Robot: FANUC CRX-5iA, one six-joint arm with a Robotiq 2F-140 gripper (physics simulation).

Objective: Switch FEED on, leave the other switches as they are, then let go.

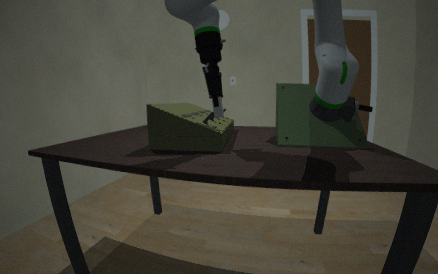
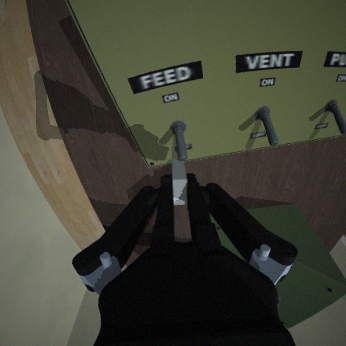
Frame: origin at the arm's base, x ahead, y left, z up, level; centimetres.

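Seen in the pictures: gripper, fingertip midpoint: (image 1: 219,117) (image 2: 177,168); arm's base, origin of the base link: (image 1: 326,108).
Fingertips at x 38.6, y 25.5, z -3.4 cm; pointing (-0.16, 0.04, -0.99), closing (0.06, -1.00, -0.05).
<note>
Offsets run from my fingertips to a thing's middle. Level surfaces: height alone.
The yellow-green switch box {dx +16.4, dy -15.7, dz -4.8 cm} (image 1: 185,134) (image 2: 210,30) stands on the table, its sloped face carrying the switches. The FEED switch {dx +3.9, dy -0.2, dz +0.1 cm} (image 2: 180,142) has its grey lever tilted down over its lower label, away from the ON label above it. The VENT switch {dx +6.7, dy -11.9, dz +0.1 cm} (image 2: 268,127) and a third switch {dx +9.6, dy -23.5, dz +0.1 cm} (image 2: 338,118), whose label is cut off, tilt down too. My gripper (image 1: 218,116) (image 2: 177,168) is shut with nothing between its fingers. Its fingertips are at the free end of the FEED lever, at the box's lower edge; whether they touch it I cannot tell.
The dark table {dz -10.7 cm} (image 1: 270,172) (image 2: 270,180) carries a green slanted panel (image 1: 294,115) (image 2: 310,265) to the right of the box. A second grey arm (image 1: 336,70) stands in front of that panel. A door (image 1: 357,50) is in the wall behind.
</note>
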